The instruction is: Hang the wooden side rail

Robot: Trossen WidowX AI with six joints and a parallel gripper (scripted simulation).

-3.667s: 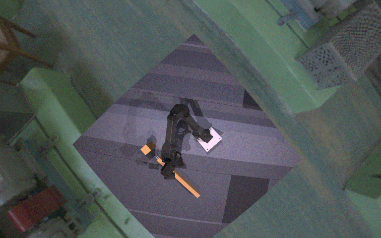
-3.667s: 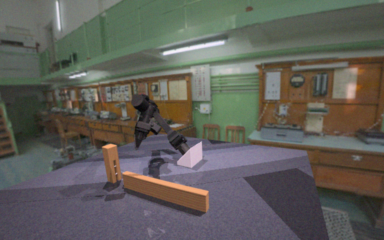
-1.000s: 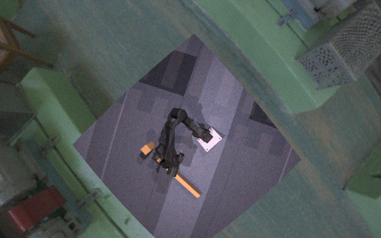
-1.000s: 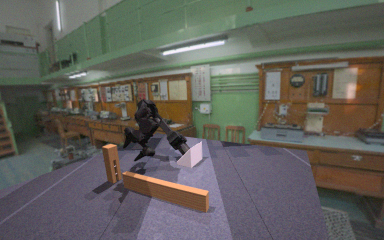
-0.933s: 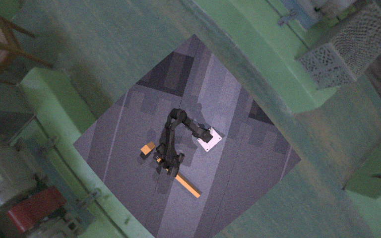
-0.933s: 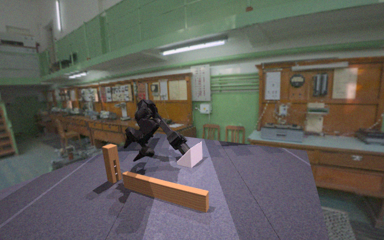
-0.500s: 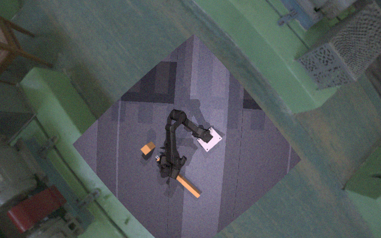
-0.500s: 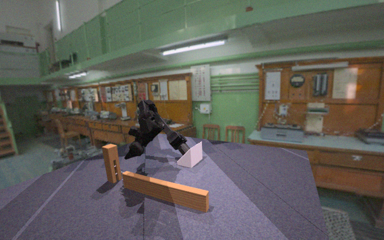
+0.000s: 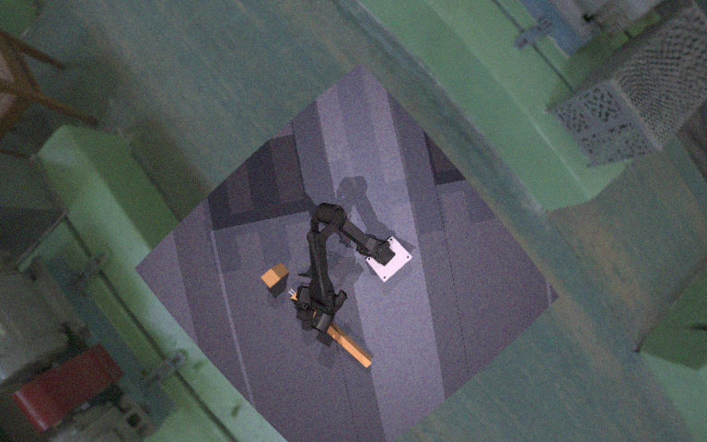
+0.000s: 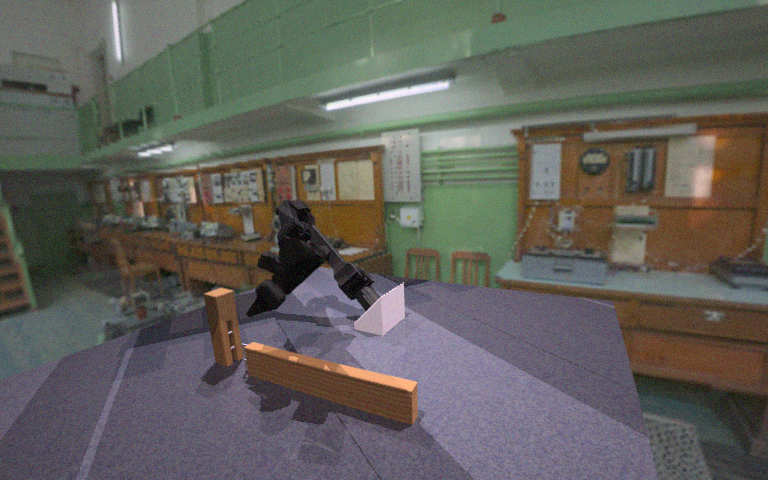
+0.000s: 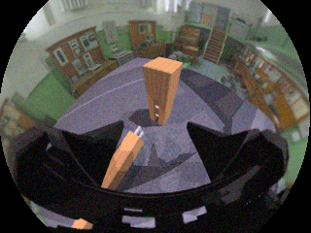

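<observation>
The wooden headboard post lies 30 mm ahead of my gripper tip, 80 mm to the right of it and 50 mm below it.
</observation>
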